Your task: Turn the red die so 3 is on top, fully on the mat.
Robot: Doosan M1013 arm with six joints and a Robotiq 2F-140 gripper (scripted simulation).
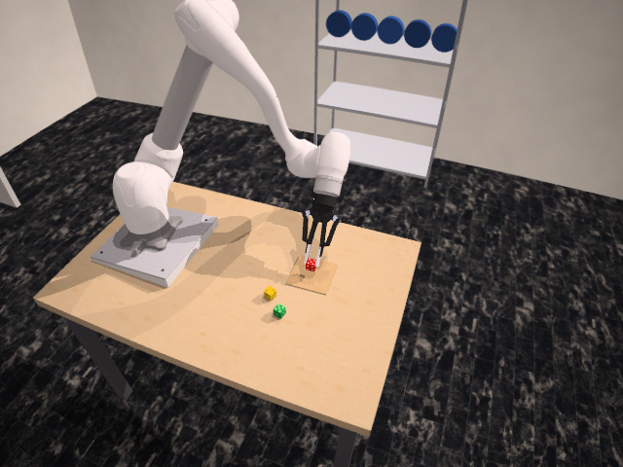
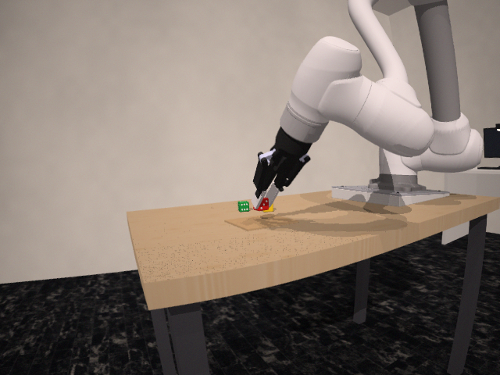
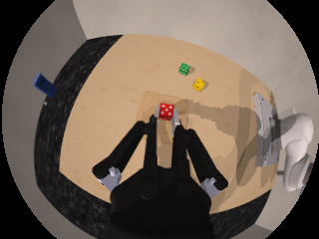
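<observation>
The mat lies 20 mm to the right of my hand and 70 mm below it. From my hand the other things lie so: red die 20 mm to the right, 20 mm below; green die 70 mm behind, 200 mm to the right, 50 mm below; yellow die 110 mm behind, 140 mm to the right, 50 mm below.
</observation>
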